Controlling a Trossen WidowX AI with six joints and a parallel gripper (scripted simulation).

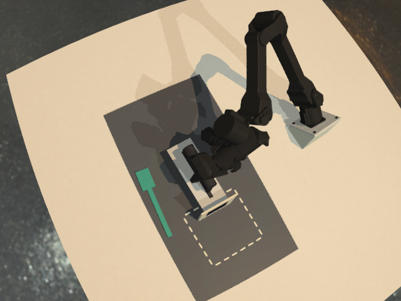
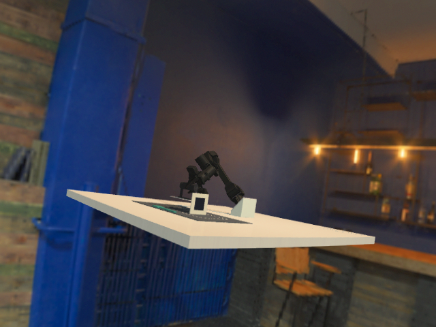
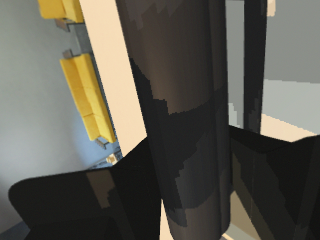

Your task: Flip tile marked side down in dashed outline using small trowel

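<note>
The tile lies 8 cm to the left of my gripper tip, 6 cm below it and 3 cm behind it. Round my gripper tip: green trowel: 11 cm below, 11 cm ahead, 3 cm to the right; dark mat: 13 cm below, 3 cm behind, 1 cm to the right.
</note>
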